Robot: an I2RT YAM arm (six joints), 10 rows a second.
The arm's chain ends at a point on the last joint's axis. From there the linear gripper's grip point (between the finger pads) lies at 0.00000 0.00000 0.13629 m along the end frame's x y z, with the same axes.
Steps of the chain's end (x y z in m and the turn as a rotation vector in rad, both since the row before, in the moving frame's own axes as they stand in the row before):
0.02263, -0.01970, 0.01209, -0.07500, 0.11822, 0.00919
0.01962, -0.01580, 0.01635, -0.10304, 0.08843, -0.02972
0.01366, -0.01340, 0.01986, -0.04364, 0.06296, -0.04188
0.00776, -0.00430, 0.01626, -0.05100, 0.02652, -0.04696
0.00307, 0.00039, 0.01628, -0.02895, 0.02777, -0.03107
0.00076, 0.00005, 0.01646, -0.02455, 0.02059, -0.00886
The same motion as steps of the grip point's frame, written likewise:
0.03864, -0.00944, 0.01076, -0.07500, 0.11822, 0.00919
0.03184, -0.00198, 0.01510, -0.10304, 0.08843, -0.02972
0.02235, -0.00764, 0.01946, -0.04364, 0.06296, -0.04188
0.01153, 0.00256, 0.01603, -0.05100, 0.02652, -0.04696
0.00691, 0.00428, 0.01617, -0.02895, 0.02777, -0.03107
0.00358, 0.00338, 0.01639, -0.02455, 0.02059, -0.00886

